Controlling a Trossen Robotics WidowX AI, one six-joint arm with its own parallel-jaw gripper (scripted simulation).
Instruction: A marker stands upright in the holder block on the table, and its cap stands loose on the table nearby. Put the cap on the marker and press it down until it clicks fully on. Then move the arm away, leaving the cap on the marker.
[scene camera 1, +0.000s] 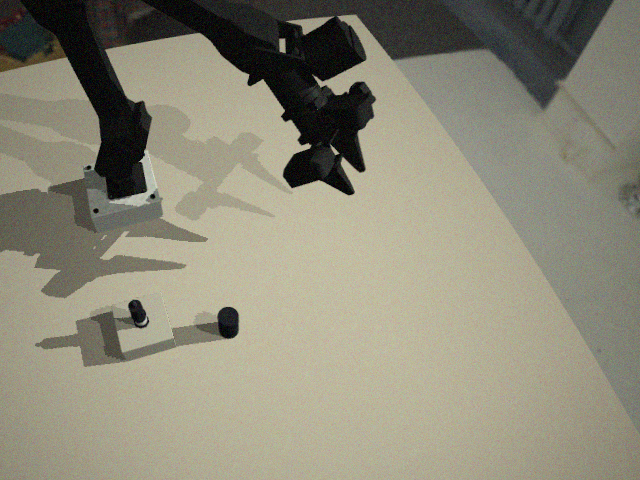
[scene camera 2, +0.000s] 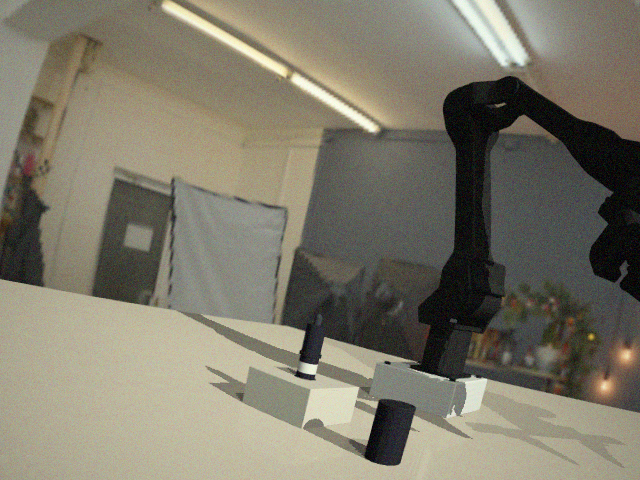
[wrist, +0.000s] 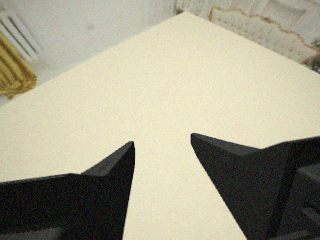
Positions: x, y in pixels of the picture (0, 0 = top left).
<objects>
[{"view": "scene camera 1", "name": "my gripper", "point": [357, 182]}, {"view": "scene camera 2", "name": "marker cap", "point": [392, 422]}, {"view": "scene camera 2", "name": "holder block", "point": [303, 408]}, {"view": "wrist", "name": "my gripper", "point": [162, 141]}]
</objects>
